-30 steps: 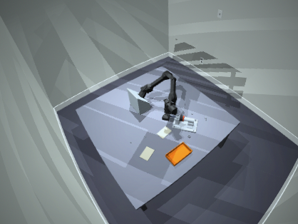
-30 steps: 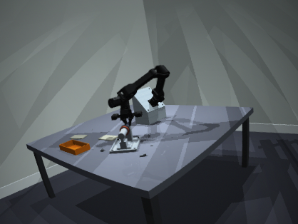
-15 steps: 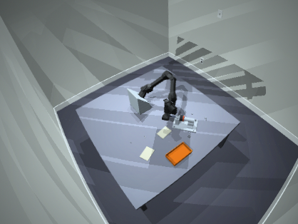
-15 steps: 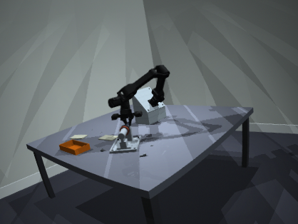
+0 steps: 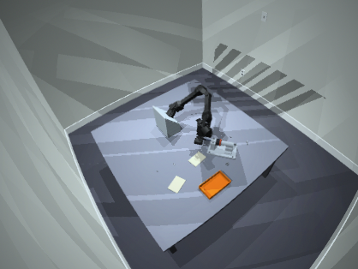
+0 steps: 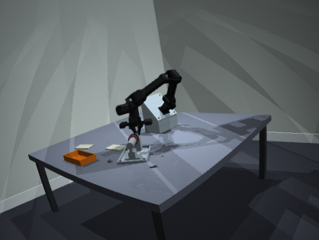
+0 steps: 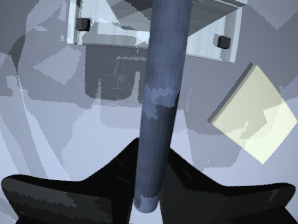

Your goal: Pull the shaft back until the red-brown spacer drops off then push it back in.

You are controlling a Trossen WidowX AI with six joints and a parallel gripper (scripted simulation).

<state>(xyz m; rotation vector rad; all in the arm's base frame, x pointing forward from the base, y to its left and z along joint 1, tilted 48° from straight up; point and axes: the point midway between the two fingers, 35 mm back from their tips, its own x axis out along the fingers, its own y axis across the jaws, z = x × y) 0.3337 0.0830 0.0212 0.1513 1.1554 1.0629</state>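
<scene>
Now: gripper tip 60 mm short of the blue-grey shaft, 50 mm to the right of it and 30 mm below it. Also, from my gripper tip: red-brown spacer (130 mm ahead, 90 mm to the left, 30 mm above); then orange tray (350 mm ahead, 150 mm to the right, 40 mm below).
</scene>
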